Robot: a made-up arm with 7 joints.
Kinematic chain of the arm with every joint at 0, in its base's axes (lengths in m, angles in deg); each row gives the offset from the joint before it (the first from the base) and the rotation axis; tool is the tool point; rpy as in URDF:
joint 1: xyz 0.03 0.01 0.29 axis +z
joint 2: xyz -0.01 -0.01 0 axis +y
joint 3: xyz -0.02 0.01 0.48 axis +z
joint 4: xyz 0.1 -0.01 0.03 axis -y
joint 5: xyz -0.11 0 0.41 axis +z
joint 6: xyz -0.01 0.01 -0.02 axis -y
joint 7: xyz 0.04 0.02 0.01 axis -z
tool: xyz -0.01 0.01 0 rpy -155.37 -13.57 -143.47
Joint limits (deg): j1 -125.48..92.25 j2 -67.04..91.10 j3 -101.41..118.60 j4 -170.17..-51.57 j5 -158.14..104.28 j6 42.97..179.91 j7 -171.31..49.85
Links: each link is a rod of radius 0.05 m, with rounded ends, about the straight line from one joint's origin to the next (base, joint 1, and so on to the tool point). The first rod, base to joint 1, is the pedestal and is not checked.
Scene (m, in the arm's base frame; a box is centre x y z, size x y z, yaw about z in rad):
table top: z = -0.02
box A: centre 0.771 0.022 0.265 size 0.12 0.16 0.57 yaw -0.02
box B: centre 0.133 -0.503 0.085 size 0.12 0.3 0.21 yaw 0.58
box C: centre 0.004 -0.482 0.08 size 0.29 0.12 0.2 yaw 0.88
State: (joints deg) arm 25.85 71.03 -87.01 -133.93 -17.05 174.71 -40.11
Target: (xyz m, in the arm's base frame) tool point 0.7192 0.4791 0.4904
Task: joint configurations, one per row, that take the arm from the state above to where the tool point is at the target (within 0.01 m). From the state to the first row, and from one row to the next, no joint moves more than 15 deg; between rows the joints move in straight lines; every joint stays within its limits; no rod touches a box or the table.
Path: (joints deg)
1: 39.91 76.05 -90.61 -138.81 -4.56 160.55 -46.17
2: 53.97 81.06 -94.21 -143.69 7.93 146.39 -52.22
3: 68.04 86.08 -97.81 -148.57 20.42 132.23 -58.28
4: 82.10 91.10 -101.41 -153.45 32.91 118.07 -64.33
5: 79.28 87.91 -98.91 -140.24 25.84 126.65 -60.31
6: 76.47 84.72 -96.41 -127.02 18.77 135.23 -56.30
7: 73.66 81.53 -93.91 -113.81 11.70 143.81 -52.28
8: 70.85 78.34 -91.41 -100.60 4.63 152.39 -48.26
9: 68.03 75.15 -88.91 -87.39 -2.44 160.97 -44.25
10: 65.22 71.96 -86.40 -74.18 -9.50 169.56 -40.23

